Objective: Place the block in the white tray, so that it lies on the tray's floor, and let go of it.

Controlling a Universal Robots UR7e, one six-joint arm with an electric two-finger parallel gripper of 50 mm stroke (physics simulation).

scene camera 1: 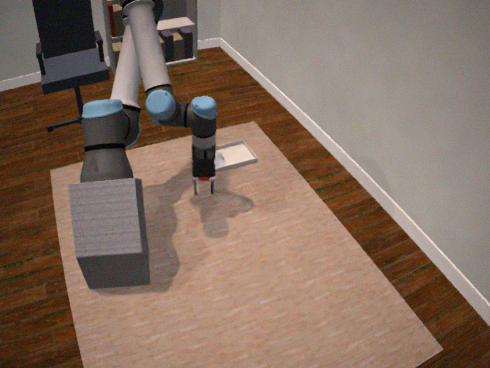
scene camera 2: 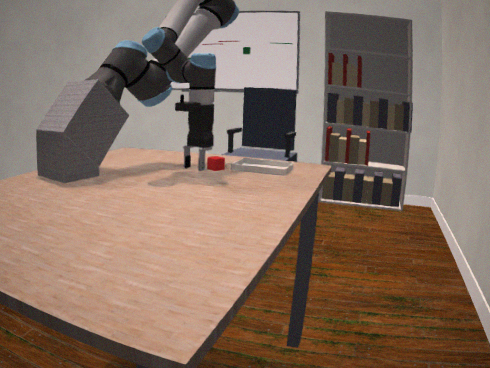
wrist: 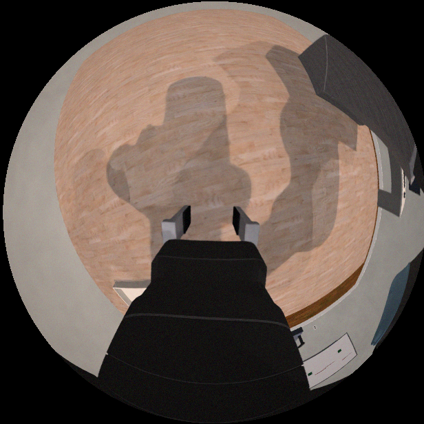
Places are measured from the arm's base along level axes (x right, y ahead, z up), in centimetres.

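Pixels of known places: gripper, fingertip midpoint: (scene camera 1: 204, 192) (scene camera 2: 194, 168); arm's base at its link origin: (scene camera 1: 107, 181) (scene camera 2: 97, 98).
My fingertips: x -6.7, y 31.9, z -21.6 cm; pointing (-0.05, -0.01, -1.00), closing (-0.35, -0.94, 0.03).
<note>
For each thing: its top centre in the pictures, then the offset to it from my fingertips. Level surfaces: height alone.
- red block at its top centre: (scene camera 2: 216, 157) (scene camera 1: 204, 169) dx -8.5, dy +3.9, dz +2.3 cm
- white tray at its top centre: (scene camera 2: 263, 163) (scene camera 1: 230, 153) dx -15.2, dy +17.4, dz +0.6 cm
- wooden table at its surface level: dz -1.4 cm
The red block (scene camera 1: 204, 178) (scene camera 2: 216, 163) stands on the table, beside the white tray (scene camera 1: 239, 154) (scene camera 2: 262, 169) (wrist: 132, 292) and outside it. In scene camera 1 the block is mostly hidden behind the gripper's lower body; it does not show in the wrist view. My gripper (scene camera 1: 204, 193) (scene camera 2: 195, 168) (wrist: 211, 214) is open and empty, pointing down low over the table. It is on scene camera 1's near side of the block, and left of the block in scene camera 2. The gripper hides part of the tray in scene camera 1 and the wrist view.
The grey arm base block (scene camera 1: 107, 220) (scene camera 2: 67, 155) (wrist: 345, 80) stands on the wooden table (scene camera 1: 260, 280) (scene camera 2: 150, 240) (wrist: 125, 75). A chair (scene camera 1: 75, 67) (scene camera 2: 270, 117) and a shelf unit (scene camera 2: 407, 165) stand beyond the table. The arm's shadow lies around the gripper.
</note>
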